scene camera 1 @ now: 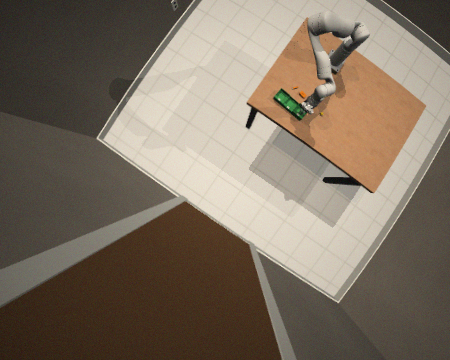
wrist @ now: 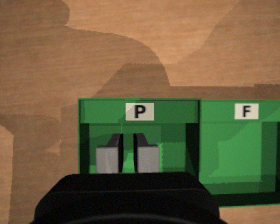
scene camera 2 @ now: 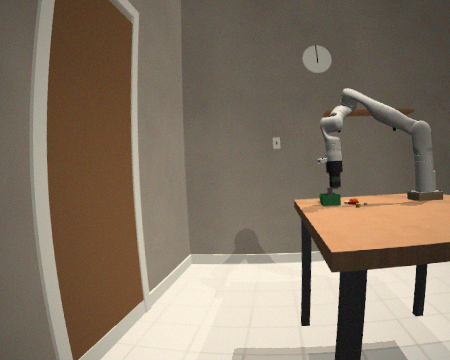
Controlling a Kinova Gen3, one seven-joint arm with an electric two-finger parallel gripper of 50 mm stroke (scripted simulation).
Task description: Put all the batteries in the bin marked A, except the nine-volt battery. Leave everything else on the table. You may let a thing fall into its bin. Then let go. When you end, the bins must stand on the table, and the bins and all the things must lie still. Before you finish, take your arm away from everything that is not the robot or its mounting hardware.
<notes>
The pictures show: my gripper and a green bin strip.
</notes>
